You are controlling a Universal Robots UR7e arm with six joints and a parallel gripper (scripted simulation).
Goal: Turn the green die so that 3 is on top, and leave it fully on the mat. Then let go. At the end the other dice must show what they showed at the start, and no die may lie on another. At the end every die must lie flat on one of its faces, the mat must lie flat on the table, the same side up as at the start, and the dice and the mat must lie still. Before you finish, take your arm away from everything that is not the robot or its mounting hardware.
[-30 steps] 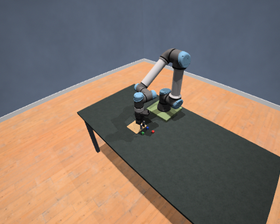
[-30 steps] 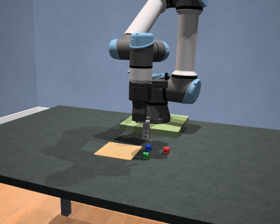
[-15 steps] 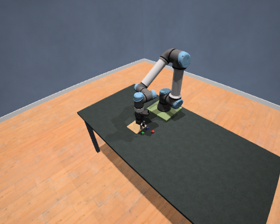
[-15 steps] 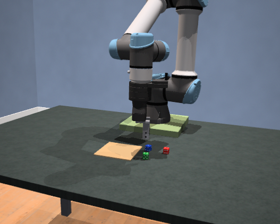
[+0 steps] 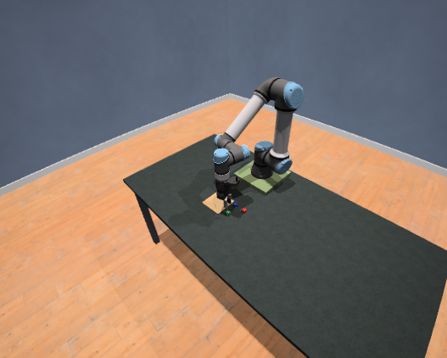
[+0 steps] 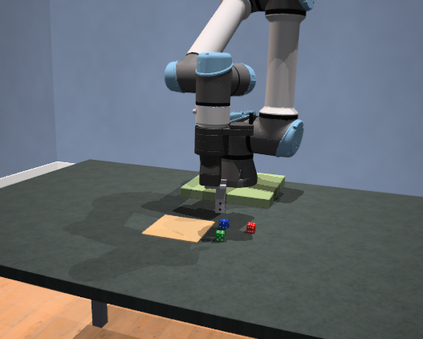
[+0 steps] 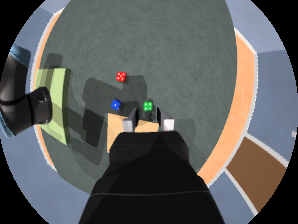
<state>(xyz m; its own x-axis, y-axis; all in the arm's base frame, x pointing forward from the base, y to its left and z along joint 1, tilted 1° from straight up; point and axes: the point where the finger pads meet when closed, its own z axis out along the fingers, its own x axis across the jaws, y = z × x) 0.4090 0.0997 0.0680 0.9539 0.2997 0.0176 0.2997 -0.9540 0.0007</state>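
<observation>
Now: the green die 80 mm below my hand. From my hand the other things lie so: red die (80 mm behind, 50 mm to the left, 80 mm below); tan mat (20 mm behind, 110 mm to the right, 90 mm below); blue die (80 mm behind, 20 mm to the right, 80 mm below).
</observation>
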